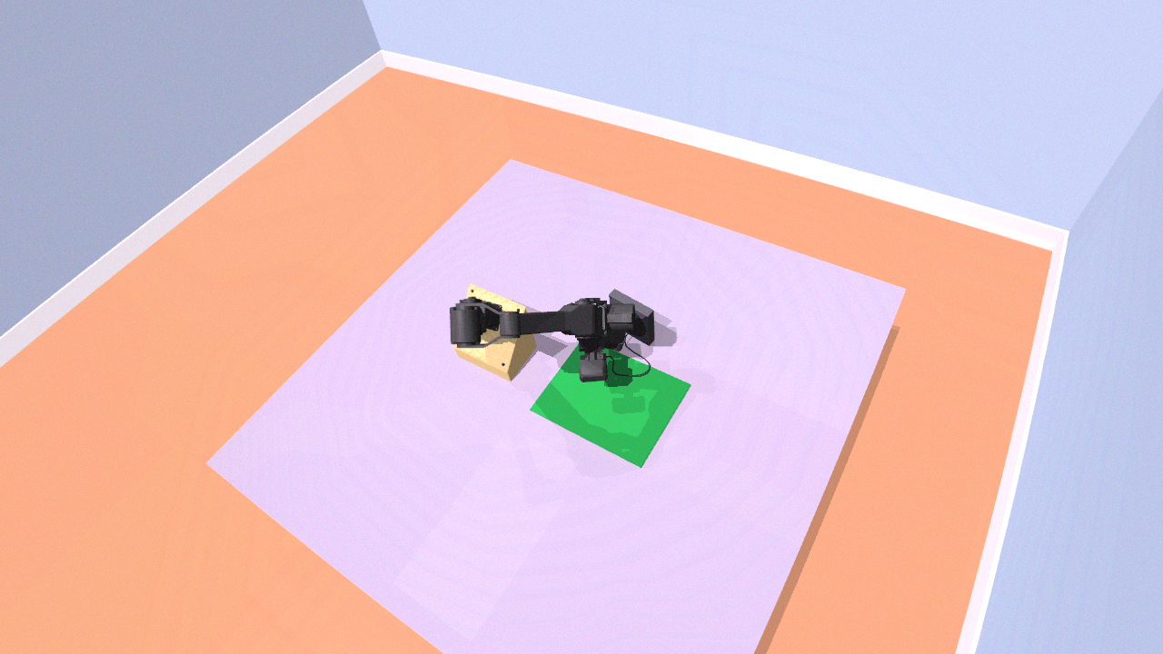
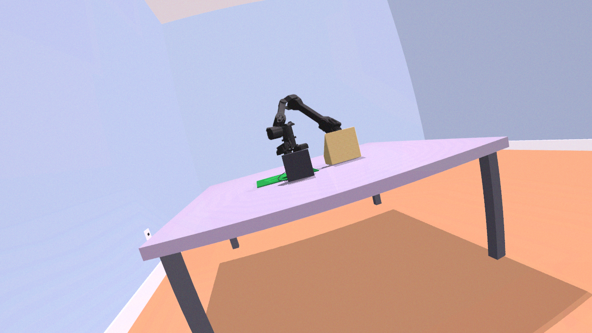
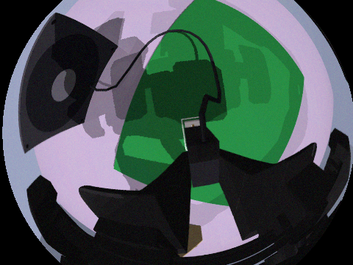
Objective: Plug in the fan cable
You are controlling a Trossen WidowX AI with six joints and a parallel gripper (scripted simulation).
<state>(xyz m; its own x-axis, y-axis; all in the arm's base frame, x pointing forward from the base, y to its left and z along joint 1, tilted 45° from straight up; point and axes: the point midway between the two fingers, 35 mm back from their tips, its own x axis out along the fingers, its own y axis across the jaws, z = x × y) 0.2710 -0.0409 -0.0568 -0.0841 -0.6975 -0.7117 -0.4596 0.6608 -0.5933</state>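
My gripper tip is 1 cm short of the black fan plug and 1 cm below it. Also, from my gripper tip: green board 6 cm ahead, 5 cm to the right, 6 cm below; then black square fan 3 cm ahead, 14 cm to the left, 2 cm above.
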